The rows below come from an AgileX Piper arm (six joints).
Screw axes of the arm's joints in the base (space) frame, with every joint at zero. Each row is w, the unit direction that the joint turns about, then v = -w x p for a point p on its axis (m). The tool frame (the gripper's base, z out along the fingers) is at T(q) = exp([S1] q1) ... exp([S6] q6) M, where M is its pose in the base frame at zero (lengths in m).
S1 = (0, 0, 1, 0, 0, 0)
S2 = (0, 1, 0, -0.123, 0, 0)
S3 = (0, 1, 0, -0.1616, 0, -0.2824)
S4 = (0.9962, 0, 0.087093, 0, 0.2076, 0)
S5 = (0, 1, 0, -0.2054, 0, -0.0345)
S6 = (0.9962, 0, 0.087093, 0, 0.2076, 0)
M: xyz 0.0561 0 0.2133 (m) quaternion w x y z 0.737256 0 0.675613 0
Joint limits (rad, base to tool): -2.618..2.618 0..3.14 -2.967..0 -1.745..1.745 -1.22..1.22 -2.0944..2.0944
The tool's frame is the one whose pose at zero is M.
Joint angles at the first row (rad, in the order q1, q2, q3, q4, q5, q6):
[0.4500, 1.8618, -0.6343, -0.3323, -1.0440, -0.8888]
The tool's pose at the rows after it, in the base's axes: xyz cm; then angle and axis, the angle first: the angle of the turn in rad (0 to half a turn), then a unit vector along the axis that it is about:
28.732, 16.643, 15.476, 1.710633, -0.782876, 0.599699, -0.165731
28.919, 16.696, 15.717, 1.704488, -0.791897, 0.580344, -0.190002
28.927, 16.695, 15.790, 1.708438, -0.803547, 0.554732, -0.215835
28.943, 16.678, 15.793, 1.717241, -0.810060, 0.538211, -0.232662
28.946, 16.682, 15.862, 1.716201, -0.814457, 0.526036, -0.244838
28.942, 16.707, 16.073, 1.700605, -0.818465, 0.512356, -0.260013
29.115, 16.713, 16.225, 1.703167, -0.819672, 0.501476, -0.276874
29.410, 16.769, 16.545, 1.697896, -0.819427, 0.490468, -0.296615
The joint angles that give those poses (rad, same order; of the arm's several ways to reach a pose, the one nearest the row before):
[0.4500, 1.8618, -0.6412, -0.3219, -1.0441, -0.9704]
[0.4500, 1.8618, -0.6489, -0.3160, -1.0518, -1.0176]
[0.4500, 1.8618, -0.6488, -0.3138, -1.0599, -1.0757]
[0.4500, 1.8618, -0.6488, -0.3109, -1.0599, -1.1151]
[0.4500, 1.8618, -0.6488, -0.3099, -1.0675, -1.1414]
[0.4500, 1.8618, -0.6488, -0.3090, -1.0908, -1.1680]
[0.4500, 1.8618, -0.6550, -0.2998, -1.0916, -1.1987]
[0.4500, 1.8618, -0.6673, -0.2890, -1.0962, -1.2286]

